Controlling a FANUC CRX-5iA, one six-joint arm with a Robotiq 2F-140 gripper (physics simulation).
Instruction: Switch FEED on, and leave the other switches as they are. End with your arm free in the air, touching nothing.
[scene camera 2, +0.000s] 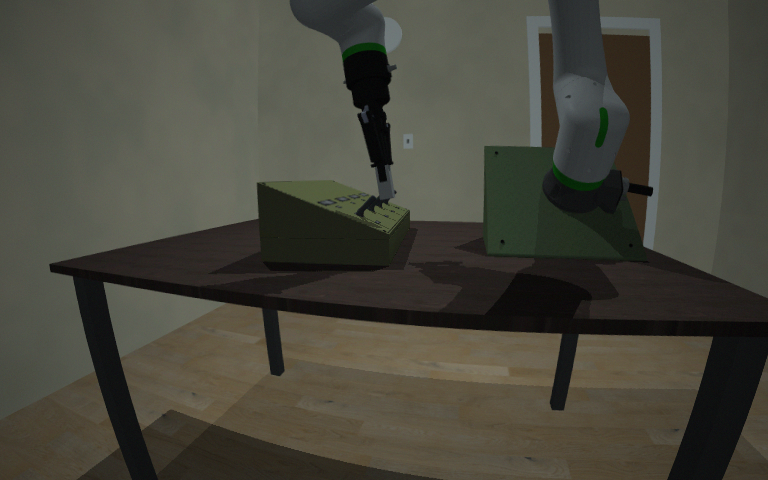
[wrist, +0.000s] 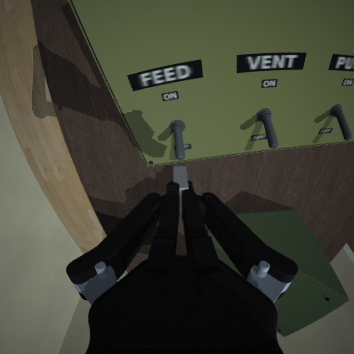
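Seen in the pictures: gripper, fingertip midpoint: (scene camera 2: 387, 198) (wrist: 179, 175); arm's base at its link origin: (scene camera 2: 572, 189).
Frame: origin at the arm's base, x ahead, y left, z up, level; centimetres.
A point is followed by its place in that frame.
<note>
The olive switch console (scene camera 2: 317, 243) @[x 49.0, y 34.0, z -10.0 cm] (wrist: 210, 30) @[x 55.2, y 22.8, z -1.5 cm] stands on the table. In the wrist view, the FEED lever (wrist: 179, 141) @[x 42.8, y 25.1, z -2.8 cm] points down toward the console's lower edge, away from its ON label (wrist: 170, 96) @[x 48.2, y 26.6, z -3.7 cm]. The VENT lever (wrist: 269, 130) @[x 45.5, y 13.9, z -2.7 cm] and the PUMP lever (wrist: 343, 124) @[x 48.2, y 2.4, z -2.8 cm], whose label is partly cut off, also point down. My gripper (scene camera 2: 386, 196) @[x 38.2, y 24.8, z -2.1 cm] (wrist: 179, 175) @[x 38.2, y 24.8, z -2.1 cm] is shut and empty. Its tips are just below the free end of the FEED lever in the wrist view, with a small gap in the image. In the scene view they overlap the levers, so contact cannot be told.
A green angled box (scene camera 2: 512, 198) @[x 14.6, y 4.7, z -2.5 cm] (wrist: 285, 240) @[x 21.6, y -0.4, z -4.3 cm] stands on the dark table (scene camera 2: 362, 291) @[x 34.0, y 45.5, z -14.1 cm] (wrist: 80, 150) @[x 35.2, y 47.8, z -14.1 cm], to the right of the console in the scene view. A grey arm part (scene camera 2: 586, 124) @[x 0.7, y 20.1, z 12.5 cm] hangs in front of that box. A door (scene camera 2: 625, 62) is in the wall behind.
</note>
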